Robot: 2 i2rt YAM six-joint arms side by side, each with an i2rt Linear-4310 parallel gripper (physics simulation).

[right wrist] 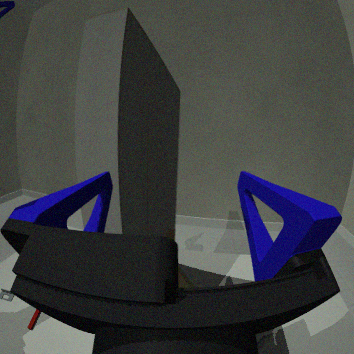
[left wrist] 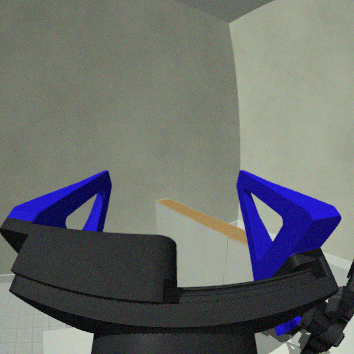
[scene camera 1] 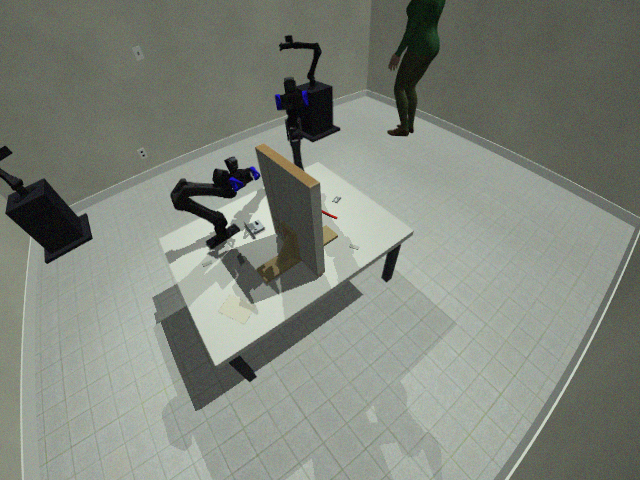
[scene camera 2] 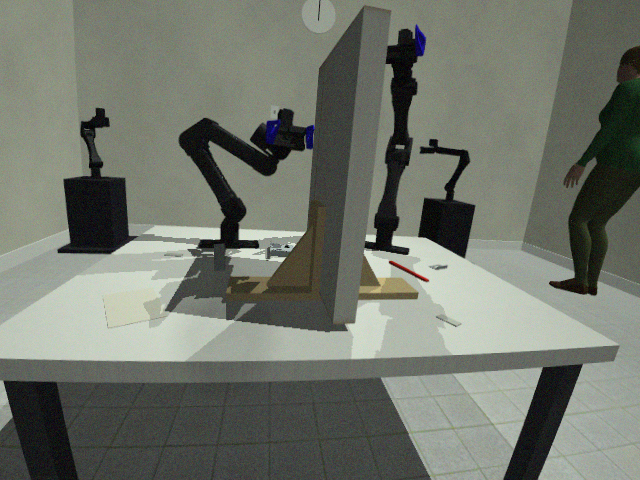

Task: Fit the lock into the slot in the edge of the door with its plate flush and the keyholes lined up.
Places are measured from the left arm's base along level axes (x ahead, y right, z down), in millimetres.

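Pixels of known places: left gripper, fingertip midpoint: (left wrist: 173,177) (scene camera 1: 291,98) (scene camera 2: 398,27); right gripper, fingertip midpoint: (right wrist: 174,178) (scene camera 1: 251,179) (scene camera 2: 296,124); left arm's base, origin of the base link: (scene camera 2: 382,248); right arm's base, origin of the base link: (left wrist: 308,353) (scene camera 1: 223,236) (scene camera 2: 229,245).
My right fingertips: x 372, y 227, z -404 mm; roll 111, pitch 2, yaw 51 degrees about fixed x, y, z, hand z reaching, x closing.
Observation:
Ahead of a thing's pixels: the offset from my right fingertips to its top centre.
The door @(dz -149, dx +134, dy -162 mm) (scene camera 1: 292,206) (scene camera 2: 336,175) (left wrist: 200,250) (right wrist: 150,135) stands upright in a wooden stand. I cannot make out its slot or keyholes in these views. A small silver piece that looks like the lock @(dz +378, dx -92, dy +69 mm) (scene camera 1: 256,225) (scene camera 2: 282,249) lies on the table near the right arm's base. My right gripper (scene camera 1: 245,178) (scene camera 2: 291,135) (right wrist: 174,178) is open and empty, raised above the table to the left of the door in both scene views. My left gripper (scene camera 1: 292,99) (left wrist: 173,177) is open and empty, high up behind the door; in scene camera 2 the door partly hides it.
The stand's wooden foot (scene camera 1: 273,270) (scene camera 2: 390,289) sticks out on both sides of the door. A dark grey block @(dz +328, dx +152, dy +137 mm) (scene camera 1: 240,258) (scene camera 2: 219,256), a cream sheet @(dz +403, dx +412, dy +155 mm) (scene camera 1: 235,308) (scene camera 2: 131,305), a red rod @(dz +398, dx -145, dy -342 mm) (scene camera 1: 329,214) (scene camera 2: 408,271) and small metal pieces lie on the table (scene camera 1: 268,330). A person stands beyond.

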